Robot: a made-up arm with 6 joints.
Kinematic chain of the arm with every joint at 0, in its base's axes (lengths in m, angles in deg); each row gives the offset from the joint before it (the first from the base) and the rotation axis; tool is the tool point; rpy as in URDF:
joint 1: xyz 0 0 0.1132 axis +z
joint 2: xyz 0 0 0 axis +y
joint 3: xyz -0.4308 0 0.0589 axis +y
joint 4: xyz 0.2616 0 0.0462 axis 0.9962 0 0.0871
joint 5: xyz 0 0 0 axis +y
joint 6: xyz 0.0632 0 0.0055 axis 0.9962 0 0.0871
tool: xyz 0 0 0 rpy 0 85 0
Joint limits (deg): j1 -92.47..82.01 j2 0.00..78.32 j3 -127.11..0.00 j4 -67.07..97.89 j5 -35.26..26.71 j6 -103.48..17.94
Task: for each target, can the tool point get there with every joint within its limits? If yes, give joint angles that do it. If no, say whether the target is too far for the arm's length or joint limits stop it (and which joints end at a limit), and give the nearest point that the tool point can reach.
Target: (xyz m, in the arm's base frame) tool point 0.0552 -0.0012 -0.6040
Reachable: no: joint limits stop it (at a limit: joint 1, joint 2, joint 3, joint 5) | nearest point 0.0066 0.1101 0.1949 | short by 0.808 m
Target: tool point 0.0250 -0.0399 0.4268
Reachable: yes | joints -51.92 41.85 -28.36 32.65 -8.35 -91.57
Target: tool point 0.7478 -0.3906 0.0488
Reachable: no: too far | nearest point 0.2272 -0.1187 0.3839 | short by 0.676 m
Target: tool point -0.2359 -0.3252 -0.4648
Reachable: no: joint limits stop it (at a limit: joint 2, joint 3, joint 5) | nearest point -0.0647 -0.0893 0.1948 | short by 0.721 m
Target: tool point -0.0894 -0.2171 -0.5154
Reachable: no: joint limits stop it (at a limit: joint 2, joint 3, joint 5) | nearest point -0.0420 -0.1020 0.1948 | short by 0.721 m
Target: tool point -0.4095 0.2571 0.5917
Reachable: yes | joints -32.35 14.30 -104.37 3.71 -27.51 7.25
